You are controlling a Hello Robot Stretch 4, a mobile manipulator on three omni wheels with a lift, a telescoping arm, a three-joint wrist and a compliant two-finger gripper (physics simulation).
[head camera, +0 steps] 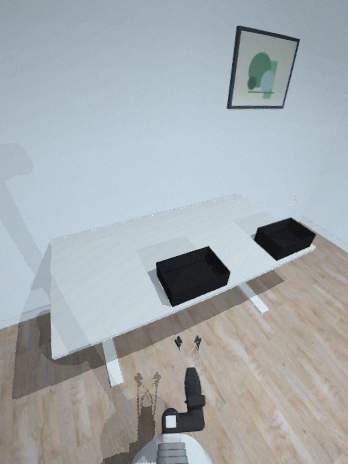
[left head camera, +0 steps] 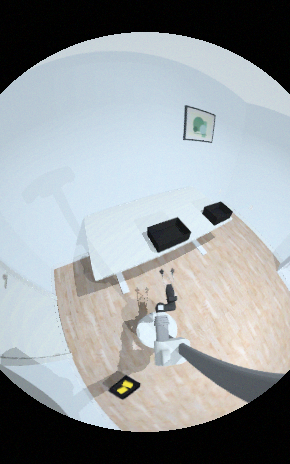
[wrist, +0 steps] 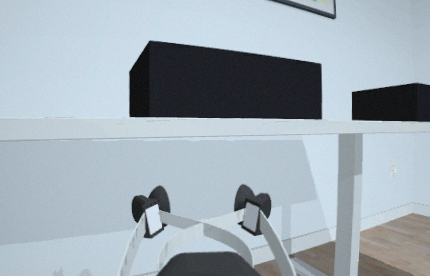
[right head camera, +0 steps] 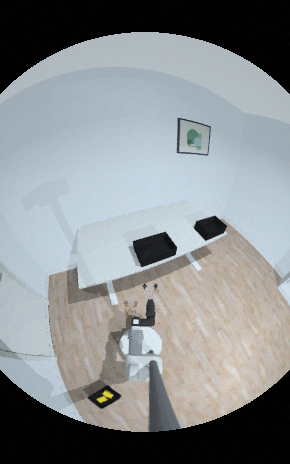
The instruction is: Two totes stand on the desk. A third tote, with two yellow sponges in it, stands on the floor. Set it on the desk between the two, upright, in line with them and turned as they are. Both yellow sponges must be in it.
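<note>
Two black totes stand upright on the white desk (head camera: 100,280) (left head camera: 112,240) (right head camera: 102,255) (wrist: 60,128). The nearer tote (head camera: 192,277) (left head camera: 169,236) (right head camera: 155,250) (wrist: 230,82) is near the middle of the front edge. The farther tote (head camera: 285,240) (left head camera: 217,213) (right head camera: 210,228) (wrist: 387,103) is at the right end. The third tote (left head camera: 117,391) (right head camera: 96,399) stands on the floor behind the robot's base at the lower left, with two yellow sponges (left head camera: 125,386) (right head camera: 105,396) in it. My gripper (head camera: 188,342) (left head camera: 167,272) (right head camera: 150,287) (wrist: 201,201) is open and empty, in front of the desk and below its top.
White desk legs (head camera: 112,362) (wrist: 348,200) stand under the desk, with feet reaching forward on the floor. A wall rises behind the desk, with a framed picture (head camera: 262,70) (left head camera: 199,124) (right head camera: 194,137) high up. The robot's grey mast shows at the bottom of both side head views.
</note>
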